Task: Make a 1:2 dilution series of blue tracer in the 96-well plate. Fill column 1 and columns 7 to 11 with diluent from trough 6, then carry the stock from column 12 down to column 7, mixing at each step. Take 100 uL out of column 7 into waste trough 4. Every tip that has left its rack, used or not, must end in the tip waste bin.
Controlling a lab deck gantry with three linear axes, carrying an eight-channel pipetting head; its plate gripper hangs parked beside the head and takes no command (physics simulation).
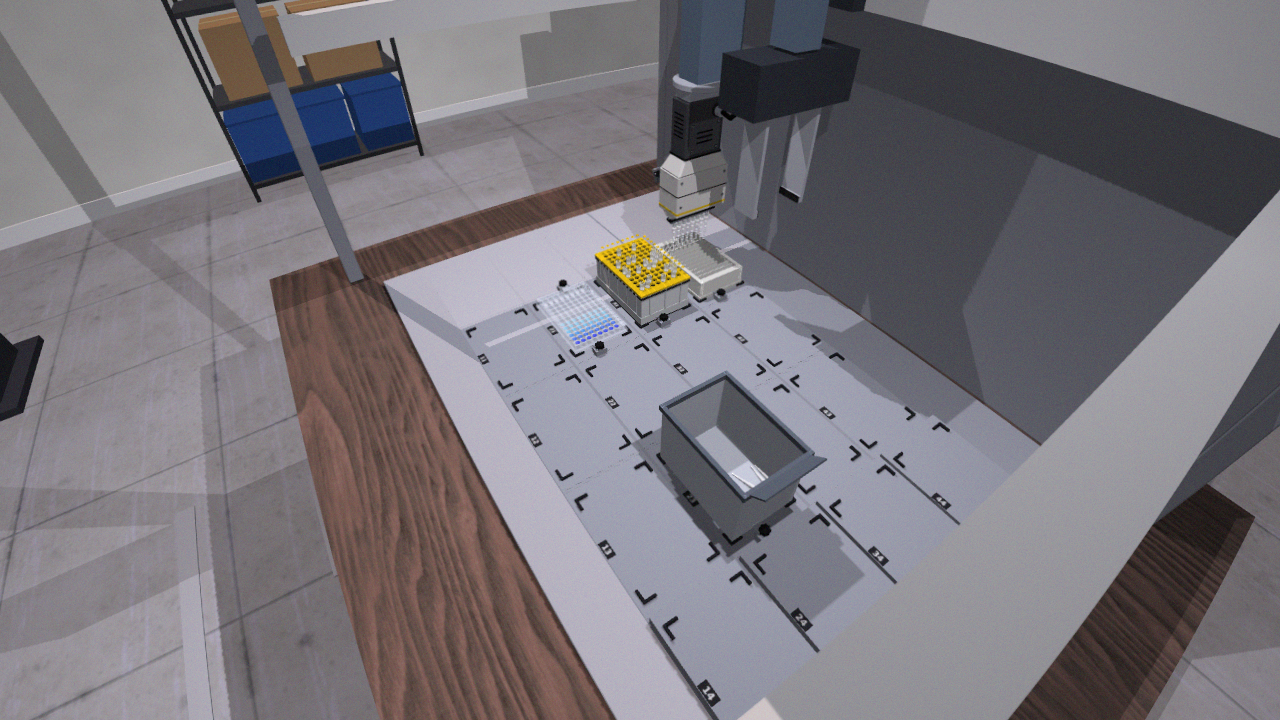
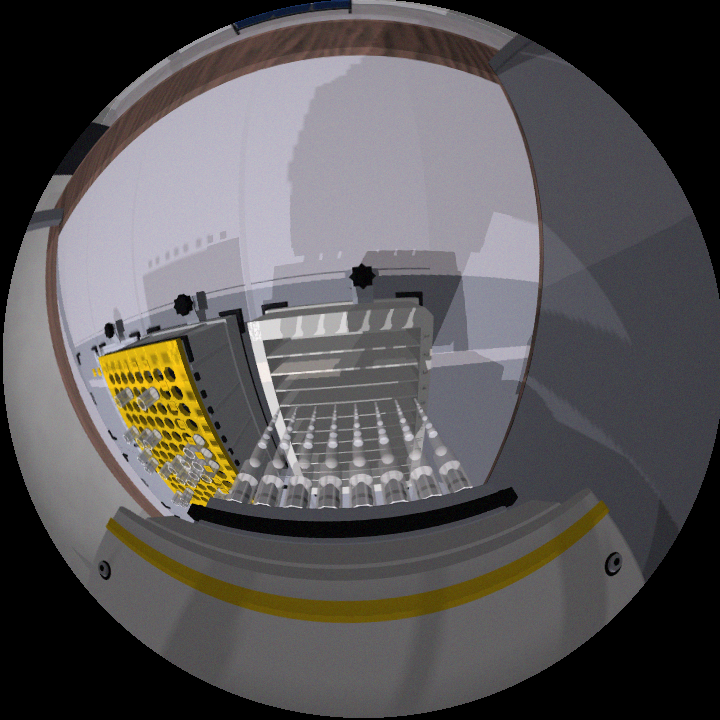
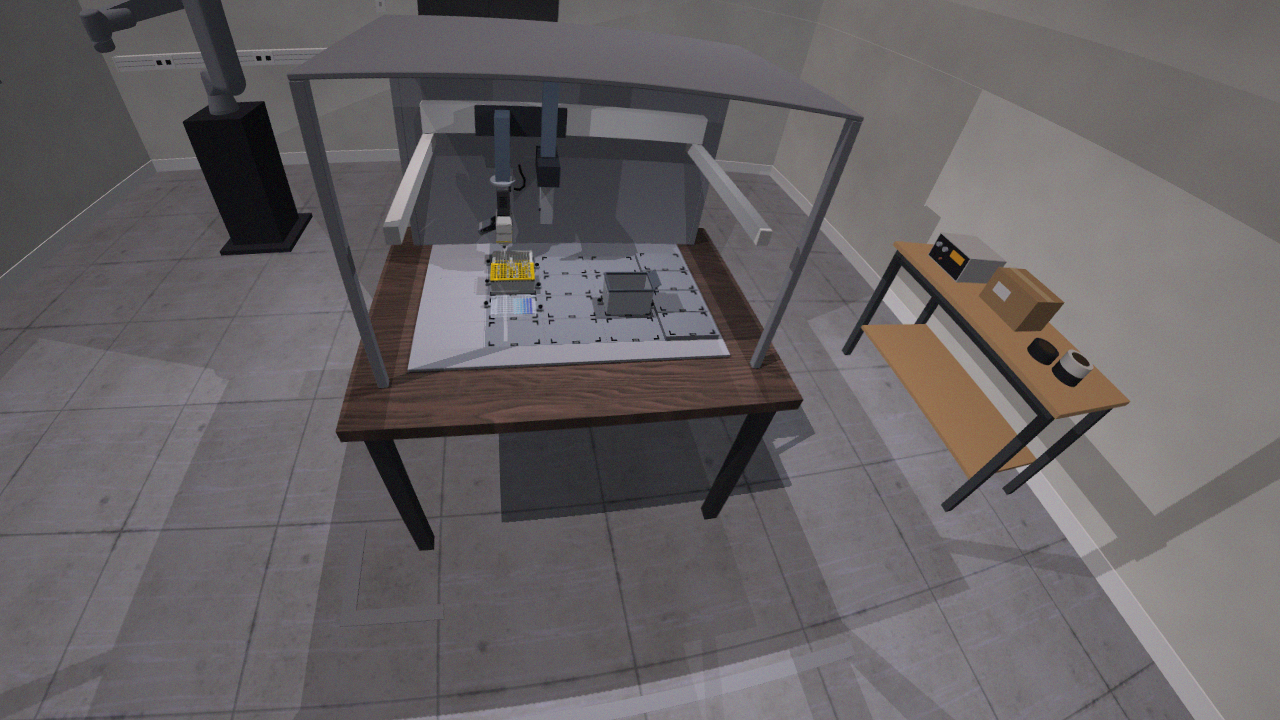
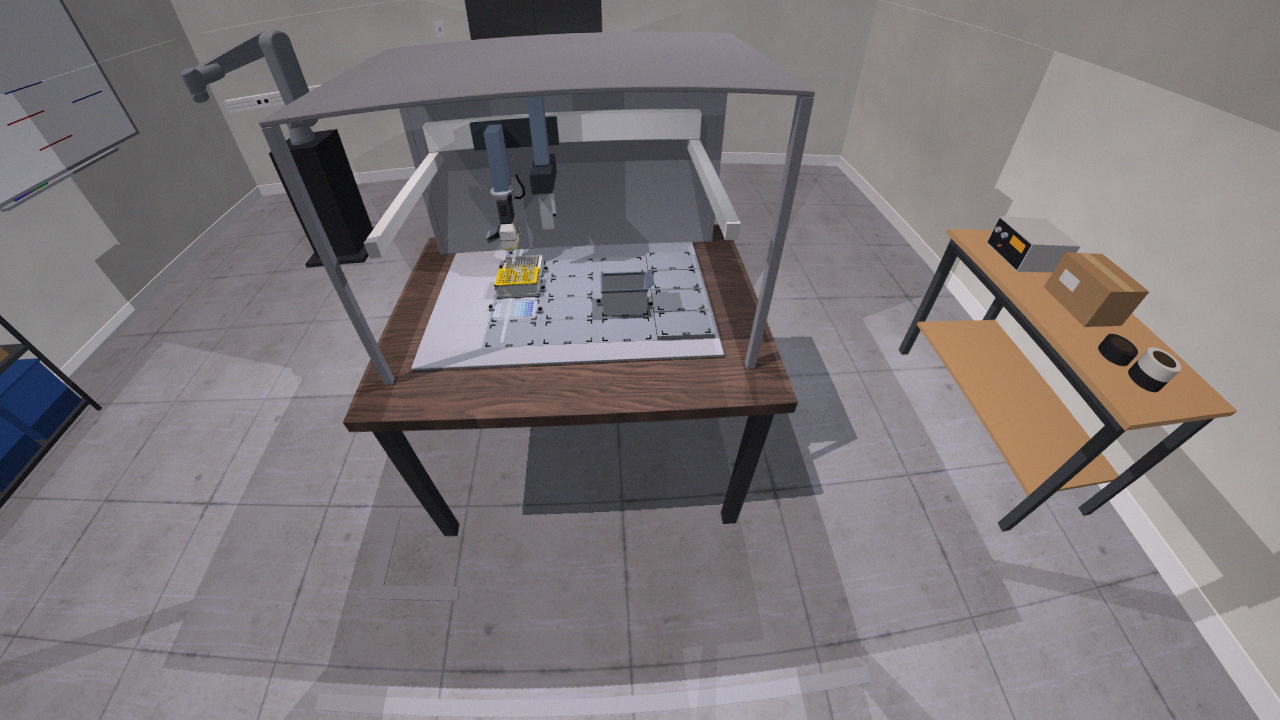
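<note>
The pipetting head [image 1: 691,183] [image 2: 355,651] [image 3: 503,228] [image 4: 508,234] carries a row of clear tips [image 1: 691,228] [image 2: 329,493] over the white trough reservoir [image 1: 717,279] [image 2: 263,362]. I cannot tell whether their ends touch liquid. The 96-well plate [image 1: 581,317] [image 3: 512,306] [image 4: 514,308] has deep blue wells at one end, fading through light blue to clear. The yellow tip rack [image 1: 642,266] [image 2: 161,402] [image 3: 512,271] [image 4: 517,275] holds scattered tips. The grey tip waste bin [image 1: 698,474] [image 3: 628,295] [image 4: 623,300] has some tips inside. My gripper [image 1: 769,205] hangs parked beside the head, fingers apart and empty.
The tip rack stands between the plate and the trough reservoir. Black locating knobs [image 1: 599,346] [image 2: 362,276] stand at the labware edges. A dark back panel [image 1: 895,232] rises behind the deck. Frame posts [image 3: 340,232] [image 4: 778,232] stand at the table's front corners.
</note>
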